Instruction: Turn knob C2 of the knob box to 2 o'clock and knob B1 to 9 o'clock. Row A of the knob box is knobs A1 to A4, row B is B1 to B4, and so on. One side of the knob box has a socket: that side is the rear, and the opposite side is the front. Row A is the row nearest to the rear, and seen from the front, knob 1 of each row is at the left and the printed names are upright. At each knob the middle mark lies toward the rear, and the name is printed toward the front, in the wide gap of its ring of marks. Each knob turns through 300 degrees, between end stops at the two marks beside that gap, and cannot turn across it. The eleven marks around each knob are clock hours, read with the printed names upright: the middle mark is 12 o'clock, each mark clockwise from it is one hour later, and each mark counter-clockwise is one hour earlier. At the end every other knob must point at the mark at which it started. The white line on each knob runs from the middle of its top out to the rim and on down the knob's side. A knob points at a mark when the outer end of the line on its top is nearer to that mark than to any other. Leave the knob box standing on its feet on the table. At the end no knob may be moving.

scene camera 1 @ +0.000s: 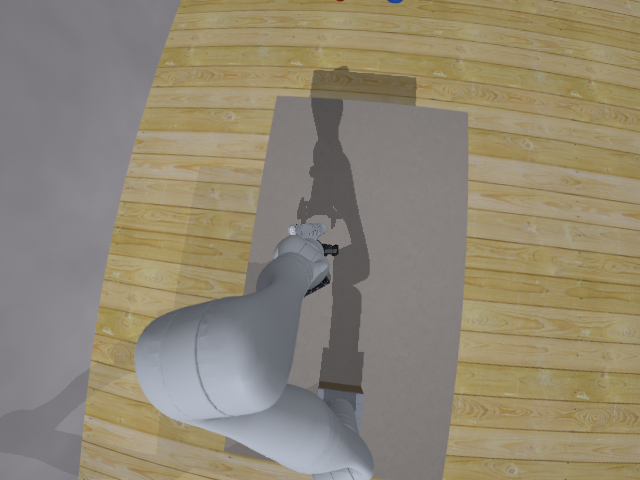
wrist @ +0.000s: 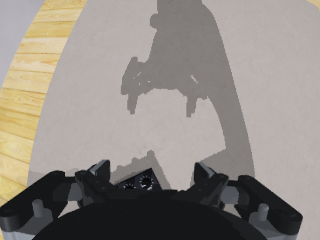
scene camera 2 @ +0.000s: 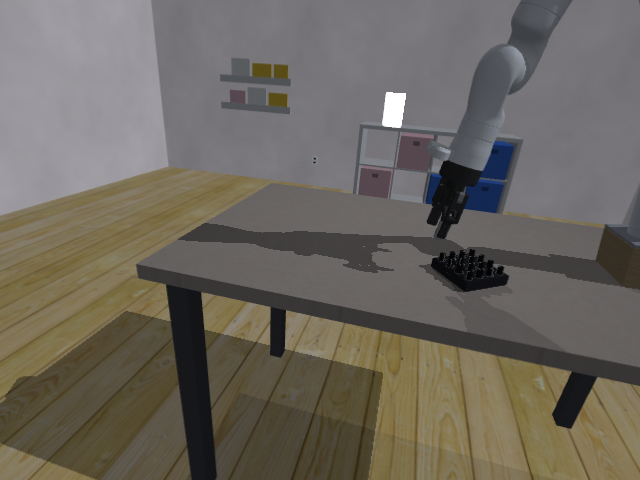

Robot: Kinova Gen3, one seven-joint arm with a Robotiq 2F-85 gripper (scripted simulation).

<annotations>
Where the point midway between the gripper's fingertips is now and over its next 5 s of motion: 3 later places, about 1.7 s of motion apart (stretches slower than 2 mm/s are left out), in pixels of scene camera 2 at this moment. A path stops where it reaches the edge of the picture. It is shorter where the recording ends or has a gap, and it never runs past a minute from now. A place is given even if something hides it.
The gripper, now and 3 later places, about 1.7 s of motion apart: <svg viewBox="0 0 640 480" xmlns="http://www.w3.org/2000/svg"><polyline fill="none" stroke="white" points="434,231 460,238 483,241 496,242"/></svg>
</annotations>
